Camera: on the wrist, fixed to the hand. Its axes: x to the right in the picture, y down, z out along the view.
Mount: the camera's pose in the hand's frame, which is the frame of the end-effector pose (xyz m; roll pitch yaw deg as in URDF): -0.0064 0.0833 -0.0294 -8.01 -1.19 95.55
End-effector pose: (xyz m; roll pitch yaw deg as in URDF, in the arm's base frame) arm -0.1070 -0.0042 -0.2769 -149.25 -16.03 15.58
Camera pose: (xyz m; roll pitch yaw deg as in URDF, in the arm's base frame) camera -0.0851 -0.0880 -0.2953 -172.43 32.20 -70.86
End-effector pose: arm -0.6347 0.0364 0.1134 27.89 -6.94 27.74
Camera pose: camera -0.6824 0.1100 0.1255 -18.79 -27.94 127.81
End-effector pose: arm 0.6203 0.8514 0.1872 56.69 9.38 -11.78
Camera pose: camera 0.6370 0.9197 0.2410 0.93 -57.94 73.68
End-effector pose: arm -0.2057 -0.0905 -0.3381 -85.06 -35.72 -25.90
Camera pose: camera -0.1751 -0.1299 -0.4113 -88.11 59.31 -13.87
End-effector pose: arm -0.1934 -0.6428 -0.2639 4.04 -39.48 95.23
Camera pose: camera -0.2791 -0.6406 -0.2861 -47.66 -0.49 -167.16
